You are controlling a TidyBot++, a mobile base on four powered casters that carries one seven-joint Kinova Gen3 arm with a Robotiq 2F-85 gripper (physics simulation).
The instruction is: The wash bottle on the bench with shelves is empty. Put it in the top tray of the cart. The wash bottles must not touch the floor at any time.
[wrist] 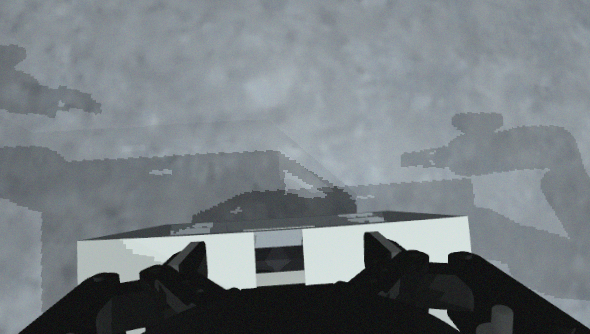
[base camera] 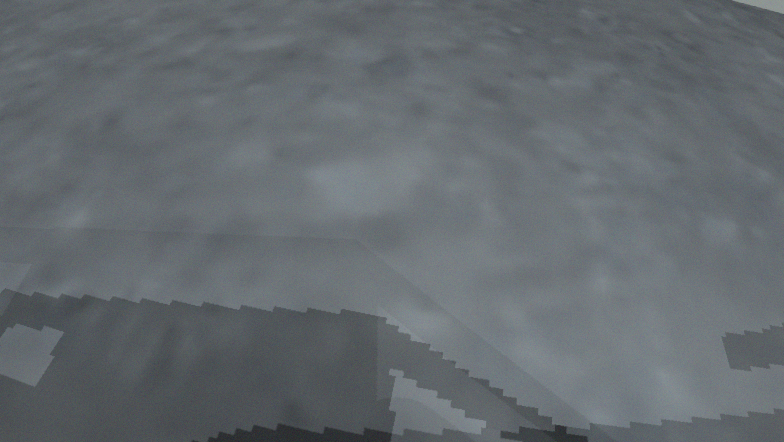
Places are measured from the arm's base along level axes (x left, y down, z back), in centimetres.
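Where they show: gripper, between the fingertips: (wrist: 286, 254).
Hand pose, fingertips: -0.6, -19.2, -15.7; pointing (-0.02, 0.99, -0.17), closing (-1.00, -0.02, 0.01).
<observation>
After its pixels a point has its place, as x, y, z.
My gripper (wrist: 286, 254) @[-0.6, -19.2, -15.7] is open in the wrist view, with its two dark fingers spread wide at the lower middle and no object between them. It hangs over a white, box-shaped body that looks like part of my own base. The wash bottle, the bench with shelves and the cart do not show in either view.
Grey mottled floor (base camera: 384, 109) @[-1.2, 39.7, -63.4] (wrist: 300, 60) @[-8.2, 39.7, -56.6] fills most of both views. The white body (wrist: 420, 245) @[-18.0, 1.4, -11.9] spans the lower wrist view. Shadows, some shaped like an arm and gripper, lie across the floor. A pale surface (base camera: 771, 4) @[-114.6, 38.0, -134.6] touches the base view's top right corner.
</observation>
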